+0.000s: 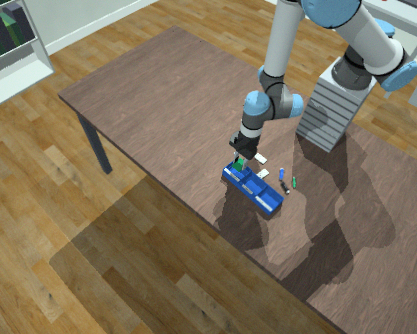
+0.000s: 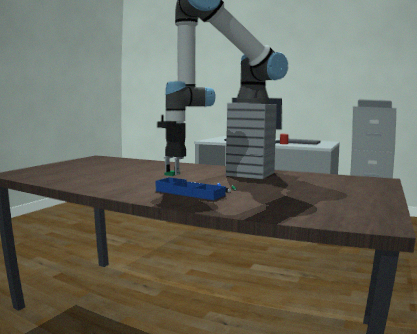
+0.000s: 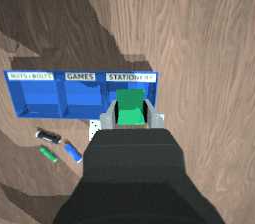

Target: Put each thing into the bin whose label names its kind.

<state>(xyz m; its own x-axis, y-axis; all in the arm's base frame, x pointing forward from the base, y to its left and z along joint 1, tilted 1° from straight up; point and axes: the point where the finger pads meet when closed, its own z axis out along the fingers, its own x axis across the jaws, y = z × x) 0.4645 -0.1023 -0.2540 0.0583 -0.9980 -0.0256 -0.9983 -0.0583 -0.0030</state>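
Now: the blue three-part bin 80 mm to the left of my hand, 60 mm below it and 10 mm ahead of it. The rest, counted from my hand: blue cylinder (130 mm to the left, 130 mm behind, 70 mm below); black cylinder (180 mm to the left, 90 mm behind, 70 mm below); green block (10 mm below).
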